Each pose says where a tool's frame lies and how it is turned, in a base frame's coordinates. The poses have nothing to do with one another.
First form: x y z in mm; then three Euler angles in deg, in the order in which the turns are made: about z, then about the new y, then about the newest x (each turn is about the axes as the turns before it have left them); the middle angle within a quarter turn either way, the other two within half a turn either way.
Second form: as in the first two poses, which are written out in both.
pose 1, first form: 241.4 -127.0 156.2 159.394 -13.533 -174.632
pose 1, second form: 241.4 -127.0 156.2 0.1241 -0.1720 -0.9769 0.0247
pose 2, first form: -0.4 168.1 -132.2 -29.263 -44.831 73.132
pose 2, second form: -0.4 168.1 -132.2 0.7758 0.4555 -0.4355 0.0323
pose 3, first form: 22.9 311.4 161.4 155.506 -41.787 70.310
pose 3, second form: 22.9 311.4 161.4 0.0386 -0.3991 -0.4638 -0.7900
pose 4, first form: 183.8 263.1 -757.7 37.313 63.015 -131.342
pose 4, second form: 183.8 263.1 -757.7 0.1804 -0.8049 -0.0445 0.5635
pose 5, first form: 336.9 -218.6 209.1 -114.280 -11.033 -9.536
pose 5, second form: 336.9 -218.6 209.1 0.5315 -0.1254 0.0175 -0.8376
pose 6, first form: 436.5 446.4 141.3 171.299 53.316 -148.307
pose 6, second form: 436.5 446.4 141.3 0.4119 0.1874 0.8480 -0.2761
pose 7, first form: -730.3 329.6 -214.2 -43.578 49.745 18.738
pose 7, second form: -730.3 329.6 -214.2 0.8058 0.2912 0.3305 -0.3958
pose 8, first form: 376.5 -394.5 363.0 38.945 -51.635 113.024
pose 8, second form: 376.5 -394.5 363.0 0.3472 0.7879 0.0237 0.5080
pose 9, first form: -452.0 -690.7 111.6 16.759 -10.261 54.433
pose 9, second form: -452.0 -690.7 111.6 0.8703 0.4622 -0.0123 0.1695
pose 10, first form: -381.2 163.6 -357.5 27.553 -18.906 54.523
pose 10, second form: -381.2 163.6 -357.5 0.8337 0.4736 -0.0342 0.2819
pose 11, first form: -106.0 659.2 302.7 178.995 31.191 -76.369
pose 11, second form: -106.0 659.2 302.7 0.1596 0.2165 0.5936 -0.7585
